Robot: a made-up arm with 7 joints. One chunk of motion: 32 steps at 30 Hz.
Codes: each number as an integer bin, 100 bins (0 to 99) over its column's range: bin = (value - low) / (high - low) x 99, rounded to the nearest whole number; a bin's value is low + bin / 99 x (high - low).
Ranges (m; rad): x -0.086..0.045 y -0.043..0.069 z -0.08..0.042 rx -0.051..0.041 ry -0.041..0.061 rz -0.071..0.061
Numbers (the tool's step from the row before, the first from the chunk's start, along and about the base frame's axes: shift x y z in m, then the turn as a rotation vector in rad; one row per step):
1: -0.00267 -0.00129 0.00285 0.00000 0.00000 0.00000
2: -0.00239 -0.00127 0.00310 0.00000 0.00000 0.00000
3: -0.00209 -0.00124 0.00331 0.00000 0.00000 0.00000
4: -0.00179 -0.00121 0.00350 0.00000 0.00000 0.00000
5: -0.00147 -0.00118 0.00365 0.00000 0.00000 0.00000
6: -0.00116 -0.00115 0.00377 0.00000 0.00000 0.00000
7: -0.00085 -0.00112 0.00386 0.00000 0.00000 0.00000
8: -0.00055 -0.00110 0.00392 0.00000 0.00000 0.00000
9: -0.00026 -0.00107 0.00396 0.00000 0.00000 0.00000
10: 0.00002 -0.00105 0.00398 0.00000 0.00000 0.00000
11: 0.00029 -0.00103 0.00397 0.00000 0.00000 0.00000
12: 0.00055 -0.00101 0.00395 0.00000 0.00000 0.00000
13: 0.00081 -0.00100 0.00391 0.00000 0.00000 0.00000
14: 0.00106 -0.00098 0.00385 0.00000 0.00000 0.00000
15: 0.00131 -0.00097 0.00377 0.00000 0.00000 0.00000
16: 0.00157 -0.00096 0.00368 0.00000 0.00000 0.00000
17: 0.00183 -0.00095 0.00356 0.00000 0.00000 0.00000
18: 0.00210 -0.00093 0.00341 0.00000 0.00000 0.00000
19: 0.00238 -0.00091 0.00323 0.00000 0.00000 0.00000
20: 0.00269 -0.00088 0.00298 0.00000 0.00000 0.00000
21: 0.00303 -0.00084 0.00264 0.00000 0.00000 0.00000
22: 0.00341 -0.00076 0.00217 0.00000 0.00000 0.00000
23: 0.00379 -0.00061 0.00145 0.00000 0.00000 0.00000
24: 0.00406 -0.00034 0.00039 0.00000 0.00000 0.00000
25: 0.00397 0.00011 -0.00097 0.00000 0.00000 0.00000
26: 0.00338 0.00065 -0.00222 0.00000 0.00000 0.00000
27: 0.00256 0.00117 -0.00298 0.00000 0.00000 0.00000
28: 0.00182 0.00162 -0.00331 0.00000 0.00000 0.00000
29: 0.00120 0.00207 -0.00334 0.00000 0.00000 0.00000
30: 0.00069 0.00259 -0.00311 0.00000 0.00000 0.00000
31: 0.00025 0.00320 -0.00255 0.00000 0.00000 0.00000
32: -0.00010 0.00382 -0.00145 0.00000 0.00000 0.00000
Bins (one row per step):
1: 63 37 67 55 40 53
2: 63 37 67 55 40 53
3: 63 37 68 55 40 53
4: 64 37 68 55 40 53
5: 64 37 68 55 40 53
6: 64 37 68 55 40 53
7: 64 37 68 55 40 53
8: 65 37 68 55 40 53
9: 65 37 68 55 40 53
10: 65 37 68 55 40 53
11: 65 37 68 55 40 53
12: 65 37 68 55 40 53
13: 66 37 68 55 40 53
14: 66 37 68 55 40 53
15: 66 37 68 55 40 53
16: 66 37 68 55 40 53
17: 66 37 68 55 40 53
18: 67 37 68 55 40 53
19: 67 37 68 55 40 53
20: 67 37 67 55 40 53
21: 67 37 67 55 40 53
22: 68 37 67 55 40 53
23: 68 37 66 55 40 53
24: 68 38 65 55 40 53
25: 68 38 64 55 40 53
26: 68 39 63 55 40 53
27: 67 39 62 55 40 53
28: 66 39 62 55 40 53
29: 66 40 62 55 40 53
30: 66 40 62 55 40 53
31: 65 41 63 55 40 53
32: 65 41 64 55 40 53

